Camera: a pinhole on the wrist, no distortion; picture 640 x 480 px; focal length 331.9 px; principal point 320.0 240.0 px. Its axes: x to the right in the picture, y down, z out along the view. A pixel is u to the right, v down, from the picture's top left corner.
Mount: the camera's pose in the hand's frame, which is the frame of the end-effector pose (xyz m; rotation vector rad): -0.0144 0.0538 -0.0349 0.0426 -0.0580 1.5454
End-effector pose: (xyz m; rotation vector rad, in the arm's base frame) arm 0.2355 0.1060 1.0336 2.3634 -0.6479 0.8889
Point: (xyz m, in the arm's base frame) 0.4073 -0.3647 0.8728
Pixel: 442 151
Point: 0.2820 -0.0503 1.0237
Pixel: 414 75
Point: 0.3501 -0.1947 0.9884
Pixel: 445 89
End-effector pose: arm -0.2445 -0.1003 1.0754 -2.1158 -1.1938 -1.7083
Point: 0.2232 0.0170 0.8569
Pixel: 408 311
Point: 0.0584 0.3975 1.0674
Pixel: 235 87
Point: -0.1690 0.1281 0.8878
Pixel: 97 278
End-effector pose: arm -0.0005 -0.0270 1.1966 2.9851 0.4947 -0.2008
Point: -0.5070 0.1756 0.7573
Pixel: 55 438
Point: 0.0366 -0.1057 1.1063
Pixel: 408 140
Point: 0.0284 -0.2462 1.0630
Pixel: 617 257
